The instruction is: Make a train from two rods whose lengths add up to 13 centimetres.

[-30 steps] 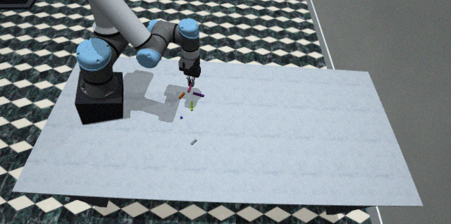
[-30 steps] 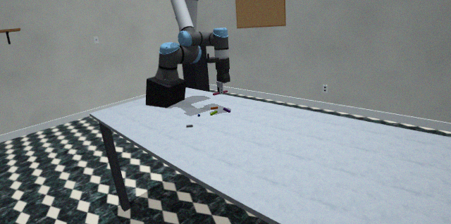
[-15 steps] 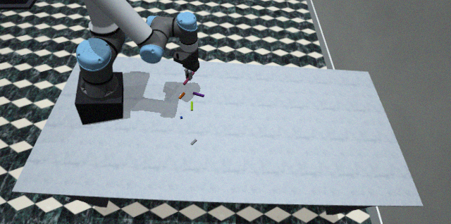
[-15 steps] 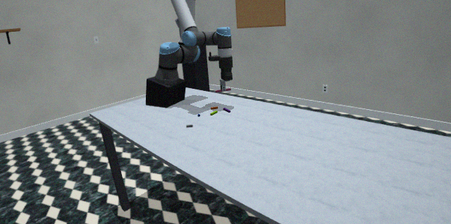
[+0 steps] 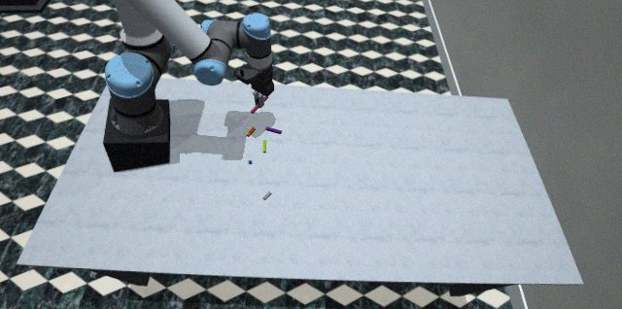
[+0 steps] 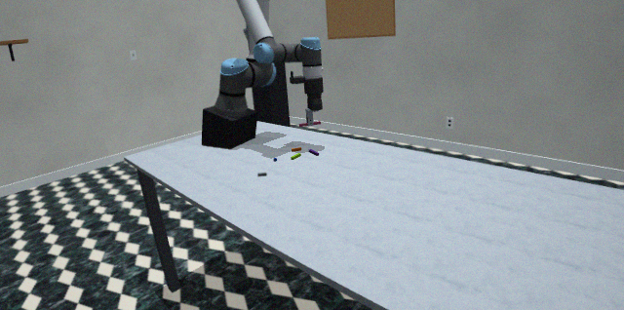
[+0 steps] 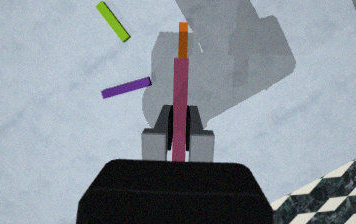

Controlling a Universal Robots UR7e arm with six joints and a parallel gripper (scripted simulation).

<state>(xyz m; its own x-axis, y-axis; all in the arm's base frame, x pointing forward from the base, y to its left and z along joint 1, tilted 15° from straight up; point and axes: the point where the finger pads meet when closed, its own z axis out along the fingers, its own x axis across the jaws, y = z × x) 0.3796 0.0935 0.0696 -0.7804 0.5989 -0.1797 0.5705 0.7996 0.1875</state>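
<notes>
The pink rod lies 1 cm below my hand. The rest, counted from my hand: orange rod (4 cm behind, 5 cm to the right, 11 cm below); purple rod (5 cm ahead, 5 cm to the right, 11 cm below); lime rod (1 cm ahead, 12 cm to the right, 11 cm below).
</notes>
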